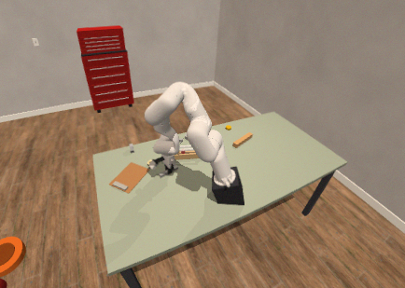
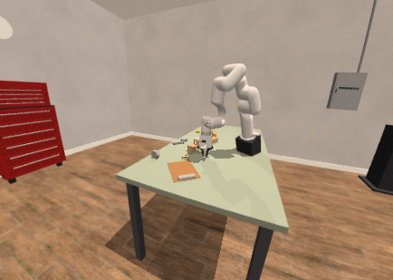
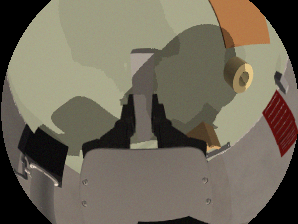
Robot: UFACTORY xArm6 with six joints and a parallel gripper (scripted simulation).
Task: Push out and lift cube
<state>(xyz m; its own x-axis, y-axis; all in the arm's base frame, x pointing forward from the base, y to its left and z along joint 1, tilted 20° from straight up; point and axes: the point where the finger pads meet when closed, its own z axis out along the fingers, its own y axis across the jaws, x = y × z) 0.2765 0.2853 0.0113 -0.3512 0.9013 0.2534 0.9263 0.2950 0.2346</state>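
The wooden channel is 180 mm to the right of my hand, 120 mm ahead of it and 30 mm above it. The rest, counted from my hand: red cube 130 mm to the right, 130 mm ahead, 30 mm above; grey tool 350 mm ahead, 130 mm to the right, 20 mm below; thin grey rod 10 mm below.
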